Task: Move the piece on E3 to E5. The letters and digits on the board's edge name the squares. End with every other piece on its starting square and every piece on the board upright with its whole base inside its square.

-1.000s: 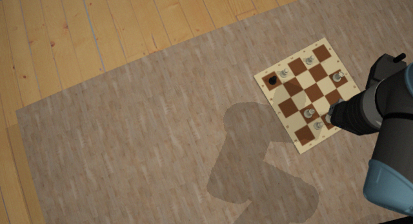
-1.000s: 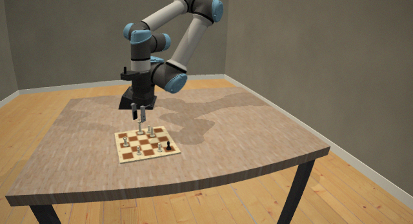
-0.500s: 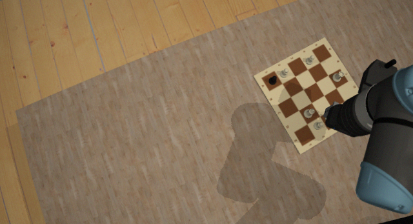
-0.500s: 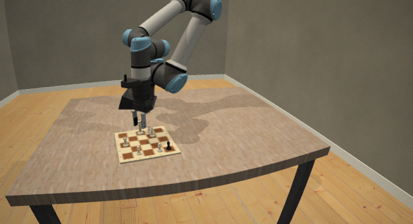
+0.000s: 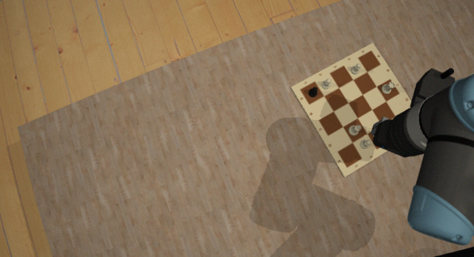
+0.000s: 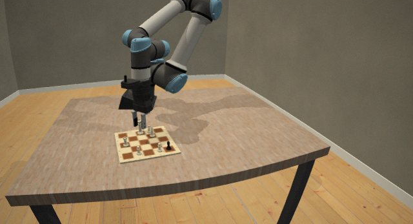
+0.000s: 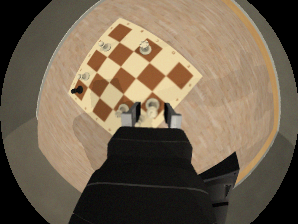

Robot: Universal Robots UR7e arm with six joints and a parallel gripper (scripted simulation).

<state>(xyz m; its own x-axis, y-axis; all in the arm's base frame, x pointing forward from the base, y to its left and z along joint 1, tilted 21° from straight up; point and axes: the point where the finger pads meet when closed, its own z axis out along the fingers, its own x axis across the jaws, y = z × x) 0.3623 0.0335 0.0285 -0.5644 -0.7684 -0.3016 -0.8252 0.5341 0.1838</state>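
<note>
Right now my hand is 10 mm above the white chess piece. The rest, counted from my hand: chessboard (70 mm ahead, 20 mm to the left, 50 mm below); black pawn (120 mm ahead, 120 mm to the left, 30 mm below).
</note>
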